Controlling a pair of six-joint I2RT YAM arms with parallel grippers.
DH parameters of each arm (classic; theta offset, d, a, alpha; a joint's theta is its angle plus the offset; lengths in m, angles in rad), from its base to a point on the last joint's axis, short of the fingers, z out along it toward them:
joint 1: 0 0.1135 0.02 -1.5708
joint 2: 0 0 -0.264 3.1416
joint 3: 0.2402 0 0.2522 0
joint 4: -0.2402 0 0.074 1.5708
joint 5: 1.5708 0 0 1.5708
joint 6: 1.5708 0.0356 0 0
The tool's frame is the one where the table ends.
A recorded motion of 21 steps. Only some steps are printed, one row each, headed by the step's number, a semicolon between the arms.
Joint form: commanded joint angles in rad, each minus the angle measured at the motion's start. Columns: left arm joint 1, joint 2, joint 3, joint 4, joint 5, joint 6; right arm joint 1, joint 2, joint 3, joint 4, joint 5, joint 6.
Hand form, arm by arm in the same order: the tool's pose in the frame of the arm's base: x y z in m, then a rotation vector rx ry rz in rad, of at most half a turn. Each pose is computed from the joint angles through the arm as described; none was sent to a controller.
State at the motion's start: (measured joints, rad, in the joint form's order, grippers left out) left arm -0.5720 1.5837 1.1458 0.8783 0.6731 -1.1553; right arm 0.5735 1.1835 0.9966 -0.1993 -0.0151 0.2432
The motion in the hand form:
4: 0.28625 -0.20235 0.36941 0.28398 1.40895 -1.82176; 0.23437 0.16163 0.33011 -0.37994 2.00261 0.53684
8: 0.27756 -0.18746 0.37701 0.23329 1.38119 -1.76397; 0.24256 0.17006 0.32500 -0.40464 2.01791 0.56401
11: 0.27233 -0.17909 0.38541 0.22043 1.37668 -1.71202; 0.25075 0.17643 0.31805 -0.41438 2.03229 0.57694
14: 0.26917 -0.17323 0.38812 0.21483 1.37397 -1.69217; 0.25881 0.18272 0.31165 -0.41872 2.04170 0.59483
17: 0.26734 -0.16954 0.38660 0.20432 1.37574 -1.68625; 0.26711 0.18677 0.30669 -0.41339 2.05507 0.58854
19: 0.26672 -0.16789 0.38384 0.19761 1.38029 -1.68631; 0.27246 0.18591 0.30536 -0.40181 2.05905 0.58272
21: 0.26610 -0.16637 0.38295 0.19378 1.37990 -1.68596; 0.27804 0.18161 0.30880 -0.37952 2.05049 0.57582
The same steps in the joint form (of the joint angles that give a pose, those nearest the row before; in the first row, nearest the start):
4: 0.0186 -0.0430 -0.0600 0.0407 -0.0178 -0.0065; 0.0296 0.0516 0.0486 -0.0371 0.0100 -0.0118
8: 0.0384 -0.1116 -0.0957 0.0096 -0.0687 0.0200; 0.0339 0.0992 0.0664 -0.0221 -0.0189 -0.0101
11: 0.0504 -0.1567 -0.0965 -0.0496 -0.0908 0.0594; 0.0339 0.1424 0.0753 -0.0012 -0.0345 -0.0072
14: 0.0610 -0.1819 -0.1058 -0.0684 -0.0948 0.0707; 0.0339 0.1844 0.0848 0.0245 -0.0502 0.0001
17: 0.0681 -0.1958 -0.1223 -0.0684 -0.0979 0.0690; 0.0297 0.2231 0.1012 0.0344 -0.0491 0.0022
19: 0.0717 -0.2007 -0.1360 -0.0632 -0.0978 0.0652; 0.0182 0.2391 0.1103 0.0387 -0.0505 0.0030
21: 0.0750 -0.2054 -0.1436 -0.0594 -0.0978 0.0623; -0.0021 0.2451 0.1250 0.0406 -0.0522 0.0037

